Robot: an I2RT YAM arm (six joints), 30 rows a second.
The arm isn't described. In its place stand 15 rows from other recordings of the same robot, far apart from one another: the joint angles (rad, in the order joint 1, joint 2, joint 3, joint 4, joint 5, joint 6), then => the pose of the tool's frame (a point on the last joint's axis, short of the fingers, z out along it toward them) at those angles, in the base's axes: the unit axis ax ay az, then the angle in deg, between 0 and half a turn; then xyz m.
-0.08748, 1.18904, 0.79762, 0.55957, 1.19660, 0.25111 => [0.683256 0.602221 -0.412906 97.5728 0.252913 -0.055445 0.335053]
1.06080, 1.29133, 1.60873, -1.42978, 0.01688, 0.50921 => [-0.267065 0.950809 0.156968 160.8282 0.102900 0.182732 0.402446]
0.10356, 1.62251, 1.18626, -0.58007, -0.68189, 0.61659 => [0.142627 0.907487 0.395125 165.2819 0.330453 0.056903 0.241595]
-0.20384, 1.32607, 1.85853, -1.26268, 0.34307, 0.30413 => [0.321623 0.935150 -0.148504 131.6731 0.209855 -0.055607 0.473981]
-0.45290, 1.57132, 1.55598, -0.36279, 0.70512, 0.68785 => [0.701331 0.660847 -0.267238 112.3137 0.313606 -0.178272 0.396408]
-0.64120, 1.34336, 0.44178, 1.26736, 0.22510, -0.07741 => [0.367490 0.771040 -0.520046 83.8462 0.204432 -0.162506 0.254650]
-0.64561, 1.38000, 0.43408, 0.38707, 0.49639, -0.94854 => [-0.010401 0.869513 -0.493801 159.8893 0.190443 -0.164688 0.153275]
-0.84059, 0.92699, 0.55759, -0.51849, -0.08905, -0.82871 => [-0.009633 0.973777 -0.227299 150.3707 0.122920 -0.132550 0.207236]
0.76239, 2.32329, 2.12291, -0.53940, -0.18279, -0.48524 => [-0.609489 0.778498 0.149879 134.5160 0.380980 0.372789 0.242768]
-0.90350, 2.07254, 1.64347, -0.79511, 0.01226, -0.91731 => [-0.005774 0.990049 -0.140607 168.4054 0.266980 -0.339571 0.194518]
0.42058, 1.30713, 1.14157, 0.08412, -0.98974, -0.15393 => [-0.586694 0.631256 0.507253 113.9898 0.258021 0.148004 0.379571]
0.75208, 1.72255, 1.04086, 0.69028, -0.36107, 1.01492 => [-0.037987 0.749515 0.660896 139.5745 0.280054 0.279210 0.267604]
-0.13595, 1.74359, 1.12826, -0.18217, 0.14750, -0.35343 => [-0.077472 0.982768 -0.167824 139.2300 0.372190 -0.056194 0.202990]
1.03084, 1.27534, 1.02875, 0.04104, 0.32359, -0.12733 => [-0.423488 0.883092 0.202007 104.1398 0.164374 0.252226 0.342450]
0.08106, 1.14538, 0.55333, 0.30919, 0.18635, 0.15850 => [0.108543 0.994087 -0.003061 105.9193 0.252188 0.013870 0.236616]
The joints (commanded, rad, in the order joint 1, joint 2, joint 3, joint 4, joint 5, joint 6), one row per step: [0.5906, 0.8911, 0.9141, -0.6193, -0.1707, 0.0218]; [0.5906, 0.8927, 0.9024, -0.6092, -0.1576, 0.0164]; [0.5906, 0.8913, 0.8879, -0.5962, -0.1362, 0.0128]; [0.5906, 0.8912, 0.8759, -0.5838, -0.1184, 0.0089]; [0.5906, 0.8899, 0.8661, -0.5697, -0.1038, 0.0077]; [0.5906, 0.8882, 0.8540, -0.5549, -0.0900, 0.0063]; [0.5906, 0.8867, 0.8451, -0.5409, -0.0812, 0.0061]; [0.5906, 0.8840, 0.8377, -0.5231, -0.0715, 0.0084]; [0.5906, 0.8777, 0.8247, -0.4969, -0.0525, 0.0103]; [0.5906, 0.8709, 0.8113, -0.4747, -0.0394, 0.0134]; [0.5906, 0.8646, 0.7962, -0.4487, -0.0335, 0.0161]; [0.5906, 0.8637, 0.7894, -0.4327, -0.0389, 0.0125]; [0.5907, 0.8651, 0.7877, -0.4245, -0.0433, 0.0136]
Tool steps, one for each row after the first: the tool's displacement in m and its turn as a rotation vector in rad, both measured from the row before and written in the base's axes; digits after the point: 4 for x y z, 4 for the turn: [0.0011, 0.0002, -0.0033, -0.0111, -0.0046, -0.0078]; [0.0009, -0.0003, -0.0035, -0.0122, -0.0087, -0.0157]; [0.0010, -0.0001, -0.0029, -0.0104, -0.0082, -0.0125]; [0.0008, -0.0001, -0.0018, -0.0044, -0.0099, -0.0114]; [0.0007, -0.0001, -0.0025, -0.0048, -0.0087, -0.0107]; [0.0006, 0.0000, -0.0015, -0.0005, -0.0083, -0.0072]; [0.0006, 0.0000, -0.0004, 0.0044, -0.0126, -0.0094]; [0.0005, -0.0004, -0.0009, 0.0037, -0.0208, -0.0171]; [0.0001, -0.0005, -0.0013, 0.0052, -0.0151, -0.0128]; [0.0002, -0.0001, -0.0016, 0.0090, -0.0146, -0.0065]; [0.0004, 0.0005, -0.0007, 0.0053, -0.0088, 0.0065]; [0.0005, 0.0005, 0.0000, 0.0054, -0.0025, 0.0034]
